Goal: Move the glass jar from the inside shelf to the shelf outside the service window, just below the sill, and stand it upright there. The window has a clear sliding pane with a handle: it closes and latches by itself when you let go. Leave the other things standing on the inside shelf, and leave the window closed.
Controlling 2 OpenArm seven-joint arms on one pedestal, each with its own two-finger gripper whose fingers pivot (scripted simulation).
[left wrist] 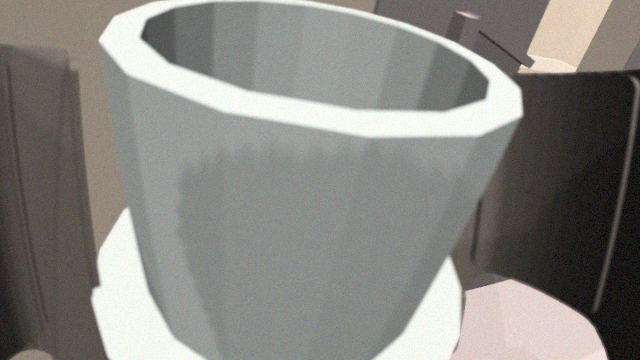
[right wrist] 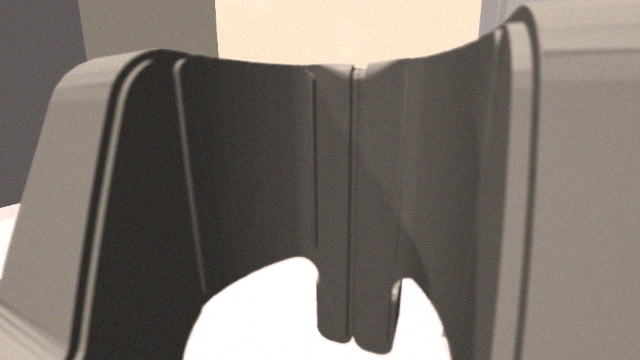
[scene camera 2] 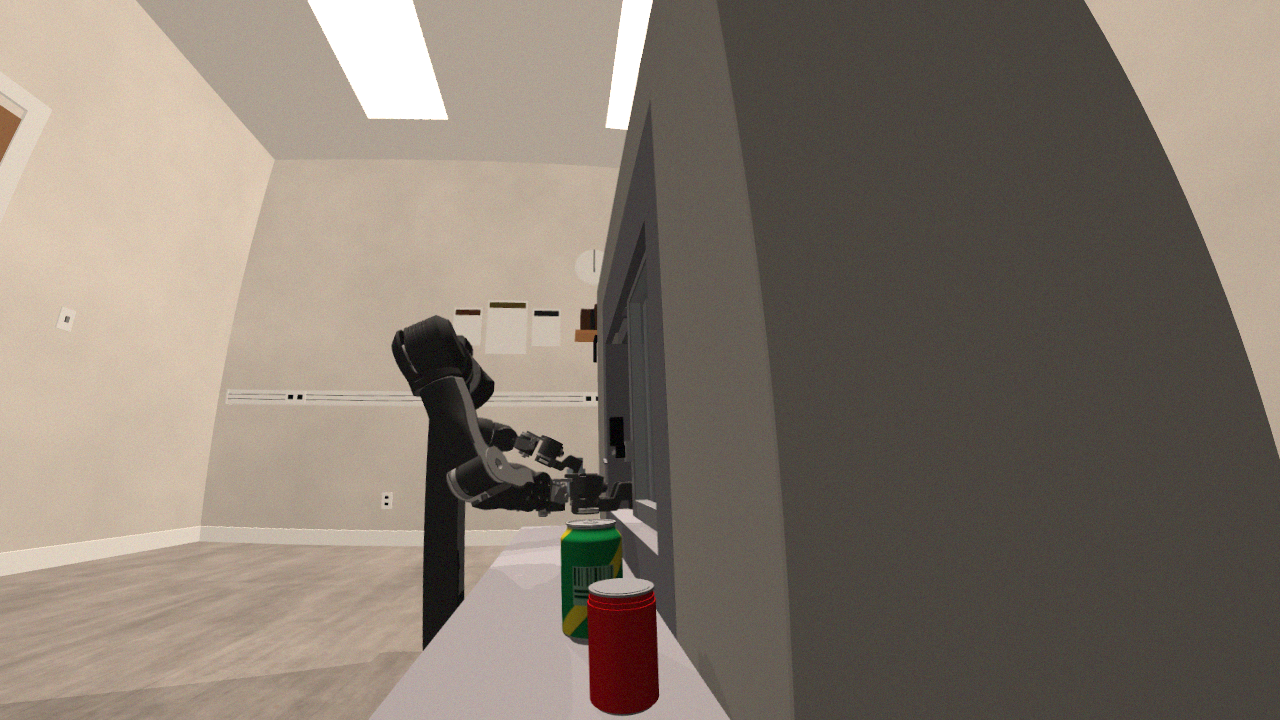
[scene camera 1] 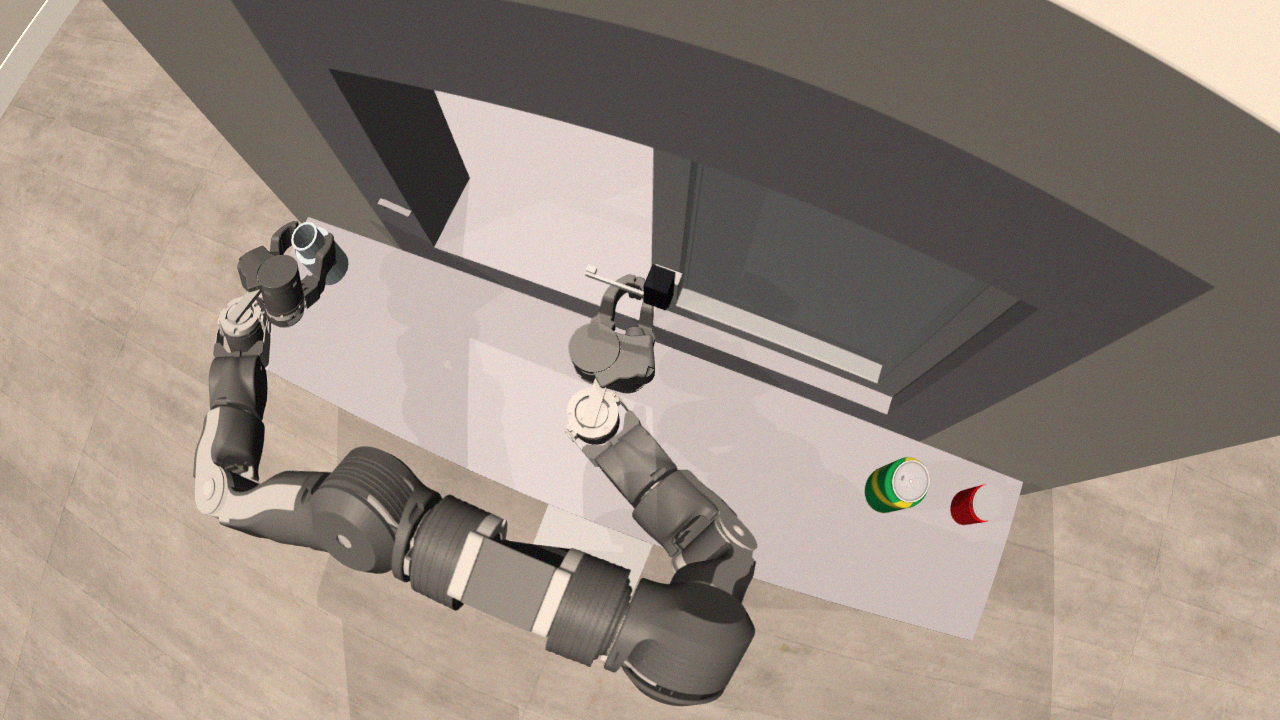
Path:
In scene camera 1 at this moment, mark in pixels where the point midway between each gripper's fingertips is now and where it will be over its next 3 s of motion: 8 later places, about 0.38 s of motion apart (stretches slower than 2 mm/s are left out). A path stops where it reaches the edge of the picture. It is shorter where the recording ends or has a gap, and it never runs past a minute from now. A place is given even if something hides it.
The left gripper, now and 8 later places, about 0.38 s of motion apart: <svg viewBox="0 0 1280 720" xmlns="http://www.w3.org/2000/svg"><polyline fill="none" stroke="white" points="315,241 318,241 330,246 340,250 352,254 366,258 379,262 393,266 406,270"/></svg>
The right gripper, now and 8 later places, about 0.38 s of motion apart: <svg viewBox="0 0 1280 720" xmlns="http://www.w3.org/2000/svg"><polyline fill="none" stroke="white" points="637,283 635,284 632,285 628,286 625,288 622,289 622,289 619,295 611,320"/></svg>

